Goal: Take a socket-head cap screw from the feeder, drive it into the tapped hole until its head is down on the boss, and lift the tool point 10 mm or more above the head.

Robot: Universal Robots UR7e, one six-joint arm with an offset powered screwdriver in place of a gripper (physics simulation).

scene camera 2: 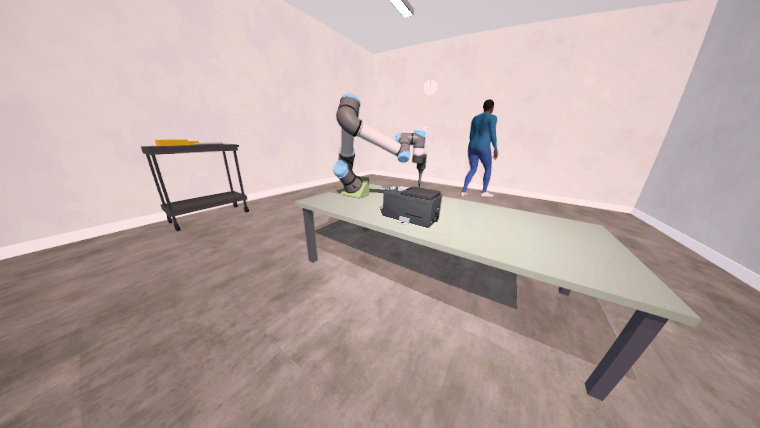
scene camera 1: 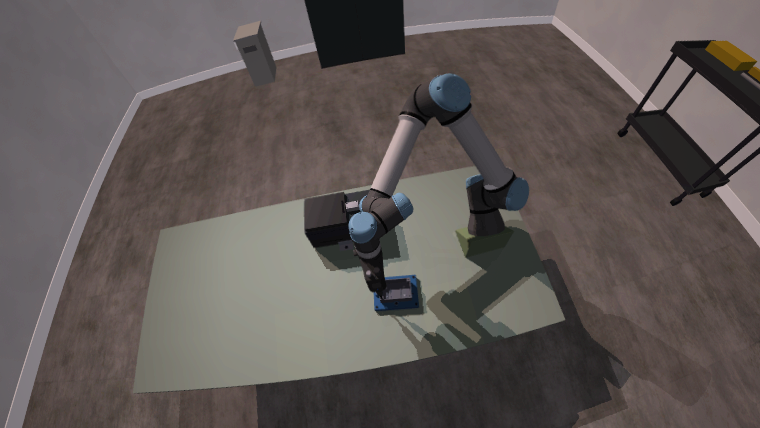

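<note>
My screwdriver's tool point [scene camera 1: 380, 295] [scene camera 2: 419, 183] points down at the left end of a grey housing in scene camera 1. The grey housing [scene camera 1: 399, 290] lies in a blue fixture plate [scene camera 1: 396, 307] on the table. The gap between the tip and the housing is too small to judge. The black screw feeder [scene camera 1: 325, 213] [scene camera 2: 408, 206] stands behind the tool in scene camera 1. In scene camera 2 it hides the blue plate and the place under the tip. A screw, the boss and the tapped hole cannot be made out, so whether the bit carries a screw cannot be told.
The arm's green base block [scene camera 1: 481, 241] [scene camera 2: 357, 190] stands on the pale green table [scene camera 1: 228, 319] [scene camera 2: 531, 239]. A dark cart [scene camera 1: 680, 148] [scene camera 2: 188, 148] holds yellow items. A person [scene camera 2: 482, 139] stands beyond the table. A grey cabinet [scene camera 1: 259, 58] stands near the wall.
</note>
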